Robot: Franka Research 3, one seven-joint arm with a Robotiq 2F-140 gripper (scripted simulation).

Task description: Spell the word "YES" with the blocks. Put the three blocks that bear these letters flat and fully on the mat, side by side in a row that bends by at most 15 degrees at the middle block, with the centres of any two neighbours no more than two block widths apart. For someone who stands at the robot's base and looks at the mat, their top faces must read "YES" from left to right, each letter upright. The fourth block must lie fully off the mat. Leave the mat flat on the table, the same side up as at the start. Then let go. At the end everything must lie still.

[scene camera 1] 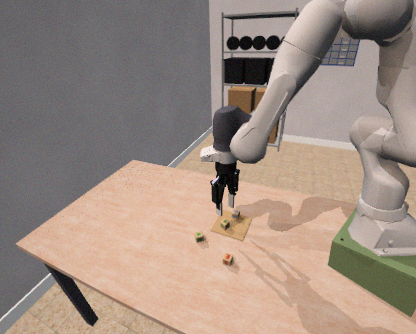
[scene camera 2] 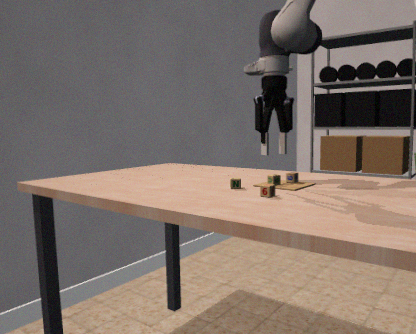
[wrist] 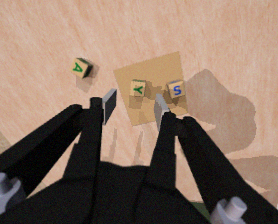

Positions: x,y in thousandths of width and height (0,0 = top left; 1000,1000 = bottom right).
gripper: scene camera 1 542,630; scene camera 2 657,463; wrist 487,444
